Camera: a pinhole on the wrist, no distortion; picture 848 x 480 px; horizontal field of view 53.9 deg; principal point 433.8 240.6 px. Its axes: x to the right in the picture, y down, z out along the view. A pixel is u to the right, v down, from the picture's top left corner.
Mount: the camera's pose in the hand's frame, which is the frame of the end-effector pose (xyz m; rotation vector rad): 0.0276 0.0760 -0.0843 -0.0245 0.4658 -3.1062
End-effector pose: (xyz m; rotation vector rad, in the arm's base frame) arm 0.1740 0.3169 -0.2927 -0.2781 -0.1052 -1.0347
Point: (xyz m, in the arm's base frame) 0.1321 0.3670 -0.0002
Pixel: 503 289
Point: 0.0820 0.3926 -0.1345
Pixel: 750 436
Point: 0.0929 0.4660 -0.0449
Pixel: 756 258
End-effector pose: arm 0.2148 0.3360 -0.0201 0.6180 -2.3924 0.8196
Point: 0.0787 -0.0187 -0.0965
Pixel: 239 399
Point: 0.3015 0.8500 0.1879
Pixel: behind the camera
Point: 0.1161 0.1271 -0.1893
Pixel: 459 209
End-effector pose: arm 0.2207 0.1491 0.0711 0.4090 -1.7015 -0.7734
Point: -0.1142 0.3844 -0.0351
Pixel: 738 24
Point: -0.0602 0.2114 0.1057
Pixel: 366 89
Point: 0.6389 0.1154 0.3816
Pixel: behind the camera
